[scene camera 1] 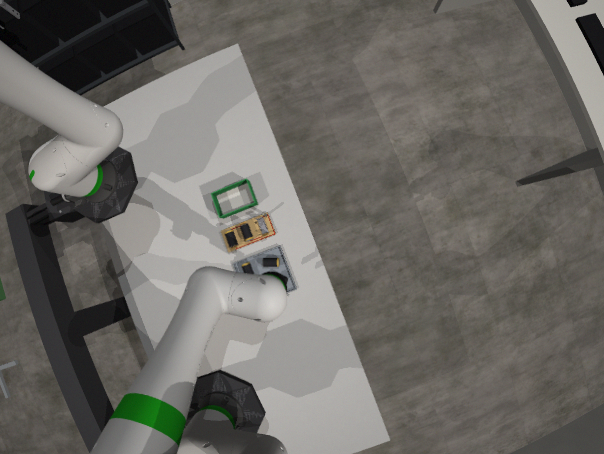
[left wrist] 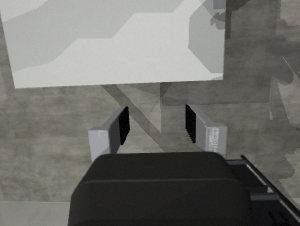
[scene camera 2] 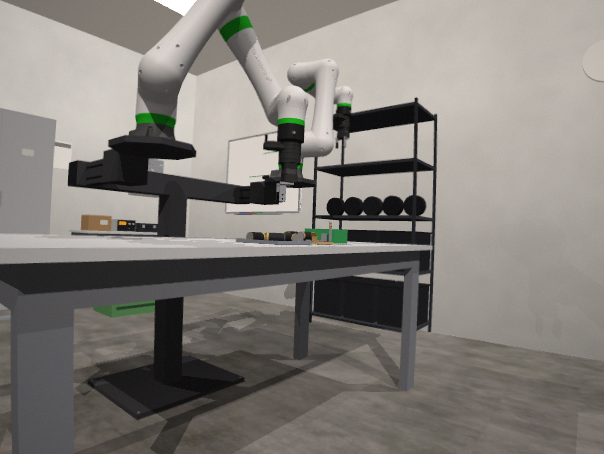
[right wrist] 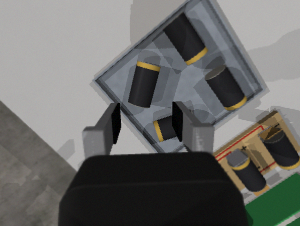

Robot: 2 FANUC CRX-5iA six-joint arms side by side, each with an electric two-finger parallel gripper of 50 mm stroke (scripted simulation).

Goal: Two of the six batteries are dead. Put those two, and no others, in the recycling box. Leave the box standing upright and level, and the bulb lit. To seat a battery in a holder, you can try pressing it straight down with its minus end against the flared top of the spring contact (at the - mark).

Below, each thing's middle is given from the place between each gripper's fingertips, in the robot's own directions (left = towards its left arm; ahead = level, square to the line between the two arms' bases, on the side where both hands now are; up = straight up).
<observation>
The grey tray [scene camera 1: 256,261] lies 160 mm below my right hand [scene camera 2: 280,202], 50 mm behind it and 40 mm to the left of it.
My left hand is 220 mm short of the grey tray, 1020 mm to the left of it and 590 mm above it.
</observation>
